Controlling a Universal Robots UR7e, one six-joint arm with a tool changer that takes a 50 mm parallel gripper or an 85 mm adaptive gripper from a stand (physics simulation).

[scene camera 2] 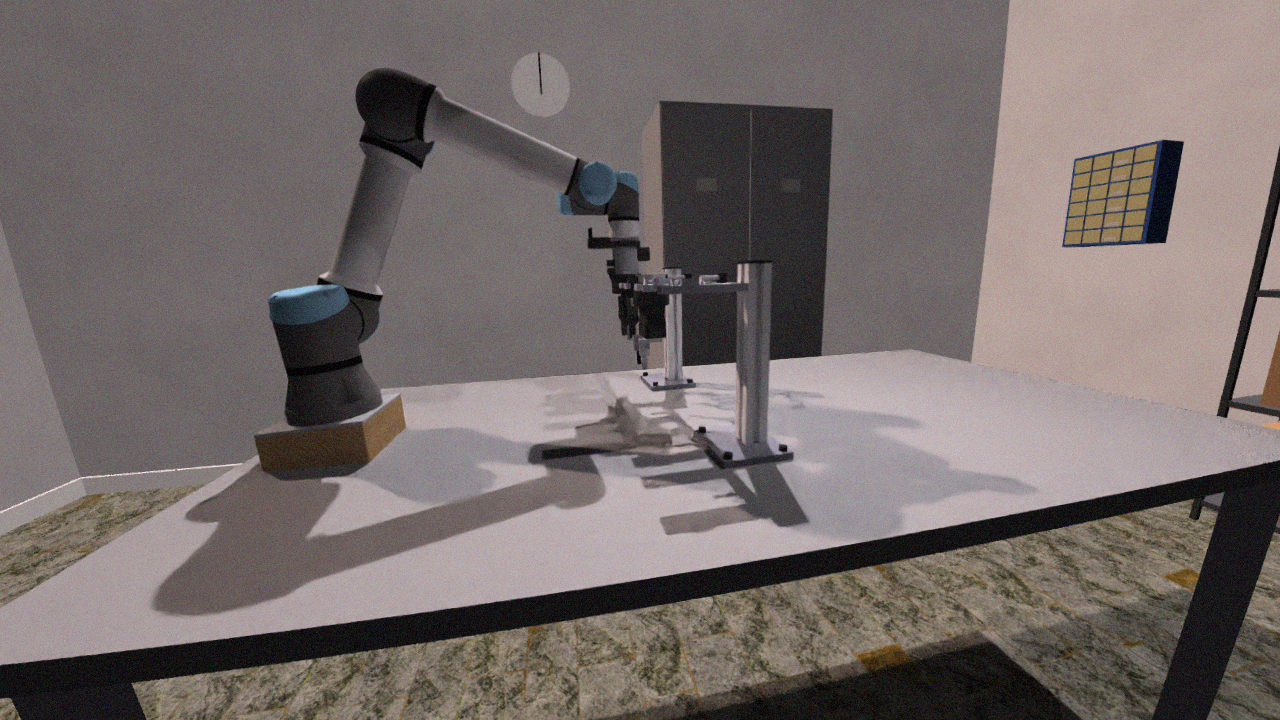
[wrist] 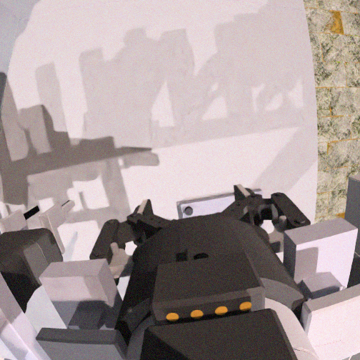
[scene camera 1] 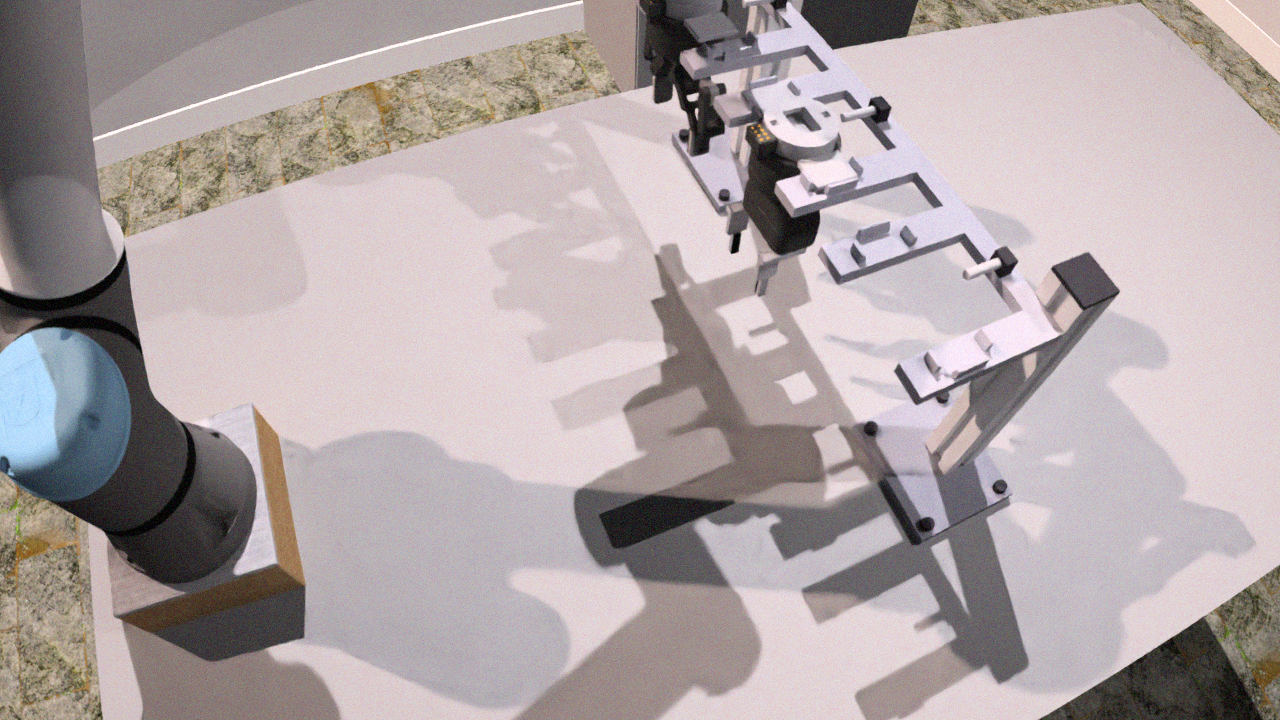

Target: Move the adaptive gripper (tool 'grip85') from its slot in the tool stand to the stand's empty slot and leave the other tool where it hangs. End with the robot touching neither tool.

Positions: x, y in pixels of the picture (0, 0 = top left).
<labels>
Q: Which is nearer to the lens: the parallel gripper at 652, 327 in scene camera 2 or the adaptive gripper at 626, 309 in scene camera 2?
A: The parallel gripper.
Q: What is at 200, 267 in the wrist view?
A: An adaptive gripper.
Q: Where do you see a tool stand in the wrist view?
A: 84, 294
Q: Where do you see a parallel gripper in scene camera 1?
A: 794, 133
</labels>
